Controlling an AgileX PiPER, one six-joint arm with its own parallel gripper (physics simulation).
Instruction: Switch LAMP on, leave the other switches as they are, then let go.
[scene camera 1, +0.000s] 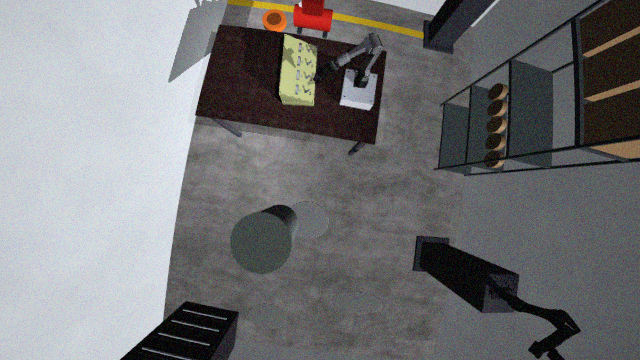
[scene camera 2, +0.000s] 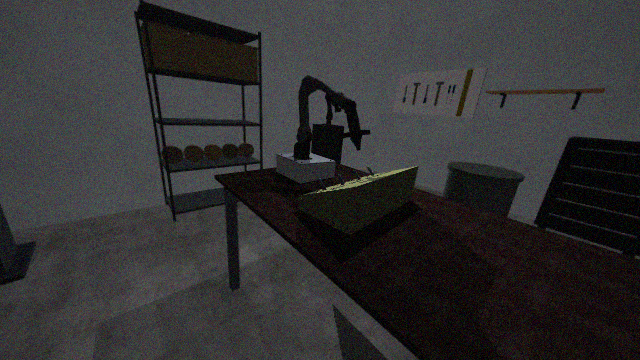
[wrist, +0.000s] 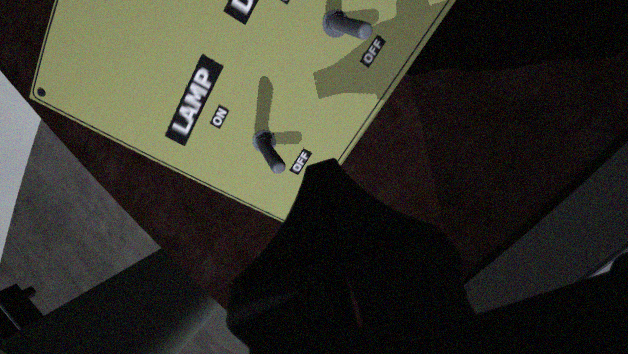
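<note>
The pale yellow switch panel (scene camera 1: 288, 77) (scene camera 2: 370, 200) (wrist: 120, 55) slopes on the table. The LAMP switch (wrist: 270, 154) is the end switch; its grey lever leans toward its OFF label (wrist: 300, 161), away from its ON label (wrist: 219, 116). The neighbouring switch (wrist: 350, 25), whose label is partly cut off, also leans toward OFF. My gripper (scene camera 1: 316, 79) (scene camera 2: 358, 148) (wrist: 326, 179) is shut, with nothing seen between its fingers. It hangs above the panel's edge on the arm's side, apart from the LAMP lever. In the wrist view its tip covers part of the panel's corner beside OFF.
The dark table (scene camera 1: 240, 95) (scene camera 2: 425, 280) carries the panel and the arm's white base box (scene camera 1: 356, 99) (scene camera 2: 300, 170). More switches stand along the panel in a row. A red machine (scene camera 1: 313, 19) stands beyond the table's far edge. A shelf rack (scene camera 2: 260, 100) stands behind the arm.
</note>
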